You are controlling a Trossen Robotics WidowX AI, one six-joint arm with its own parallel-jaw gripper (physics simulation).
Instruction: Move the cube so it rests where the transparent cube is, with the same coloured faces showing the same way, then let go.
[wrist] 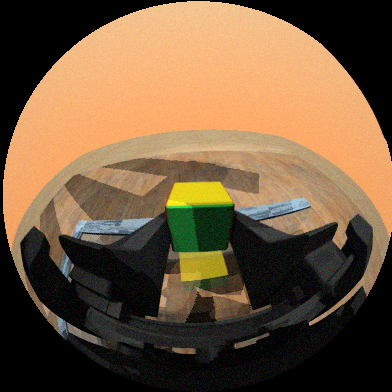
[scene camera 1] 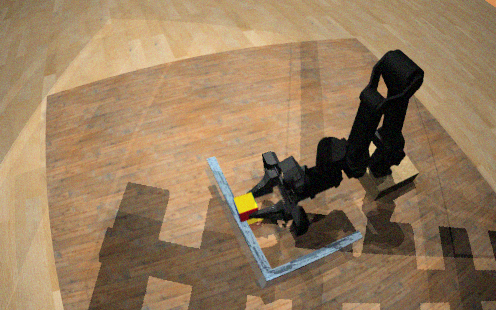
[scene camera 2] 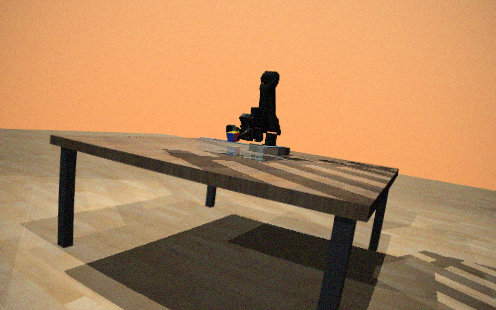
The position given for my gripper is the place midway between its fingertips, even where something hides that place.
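A cube [wrist: 199, 215] still rests on a grey L-shaped rail [wrist: 286, 216]; my gripper [scene camera 1: 245, 207] has its grip on the cube.
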